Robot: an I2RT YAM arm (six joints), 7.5 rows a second.
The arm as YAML. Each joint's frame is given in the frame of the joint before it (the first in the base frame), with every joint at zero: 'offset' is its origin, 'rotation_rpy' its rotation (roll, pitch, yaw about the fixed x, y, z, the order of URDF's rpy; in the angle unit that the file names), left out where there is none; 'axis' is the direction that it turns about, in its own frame. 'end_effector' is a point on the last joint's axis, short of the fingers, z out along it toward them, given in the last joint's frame.
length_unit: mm
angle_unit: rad
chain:
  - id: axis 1
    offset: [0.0, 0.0, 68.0]
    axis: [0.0, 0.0, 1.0]
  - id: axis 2
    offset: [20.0, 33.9, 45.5]
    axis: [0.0, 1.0, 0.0]
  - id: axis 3
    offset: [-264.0, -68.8, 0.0]
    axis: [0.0, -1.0, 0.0]
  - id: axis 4
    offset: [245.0, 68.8, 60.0]
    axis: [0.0, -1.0, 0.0]
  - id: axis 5
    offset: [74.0, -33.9, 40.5]
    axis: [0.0, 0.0, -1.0]
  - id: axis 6
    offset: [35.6, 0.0, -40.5]
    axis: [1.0, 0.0, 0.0]
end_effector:
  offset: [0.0, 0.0, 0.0]
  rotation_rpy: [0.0, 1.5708, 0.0]
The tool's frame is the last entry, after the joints.
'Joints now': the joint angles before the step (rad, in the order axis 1, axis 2, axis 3, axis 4, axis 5, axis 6). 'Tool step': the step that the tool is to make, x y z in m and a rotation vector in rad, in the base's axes. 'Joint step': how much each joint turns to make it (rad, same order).
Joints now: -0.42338, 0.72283, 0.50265, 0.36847, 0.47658, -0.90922
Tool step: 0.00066, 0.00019, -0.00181, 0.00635, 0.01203, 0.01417
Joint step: 0.00002, 0.00041, -0.00098, -0.01362, -0.01389, 0.00317
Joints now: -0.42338, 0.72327, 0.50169, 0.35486, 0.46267, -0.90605
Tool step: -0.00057, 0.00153, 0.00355, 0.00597, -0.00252, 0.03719
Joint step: 0.00002, -0.00917, 0.01416, -0.02885, -0.03601, 0.01247
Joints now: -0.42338, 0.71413, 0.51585, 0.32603, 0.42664, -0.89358
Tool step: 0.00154, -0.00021, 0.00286, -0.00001, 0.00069, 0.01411
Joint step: -0.00010, 0.00769, 0.01341, -0.00702, -0.01413, 0.00165
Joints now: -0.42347, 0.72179, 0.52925, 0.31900, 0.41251, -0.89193
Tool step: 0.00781, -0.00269, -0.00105, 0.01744, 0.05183, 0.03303
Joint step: -0.00220, 0.03965, 0.02729, -0.04125, -0.03559, -0.00209
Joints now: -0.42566, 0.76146, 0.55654, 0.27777, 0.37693, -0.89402
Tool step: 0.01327, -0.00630, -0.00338, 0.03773, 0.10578, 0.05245
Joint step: -0.01195, 0.07259, 0.05240, -0.08856, -0.06452, -0.00934
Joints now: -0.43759, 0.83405, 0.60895, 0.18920, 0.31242, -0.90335
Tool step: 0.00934, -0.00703, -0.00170, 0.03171, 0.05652, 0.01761
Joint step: -0.01675, 0.05848, 0.03994, -0.04671, -0.03455, 0.00195
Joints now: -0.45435, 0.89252, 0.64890, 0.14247, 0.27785, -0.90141
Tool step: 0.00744, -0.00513, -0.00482, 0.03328, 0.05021, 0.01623
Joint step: -0.01021, 0.04652, 0.02379, -0.03813, -0.02719, 0.00417
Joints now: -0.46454, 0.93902, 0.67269, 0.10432, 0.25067, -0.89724
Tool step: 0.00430, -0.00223, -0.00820, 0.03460, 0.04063, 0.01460
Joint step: -0.00332, 0.02822, 0.00157, -0.02742, -0.01998, 0.00932
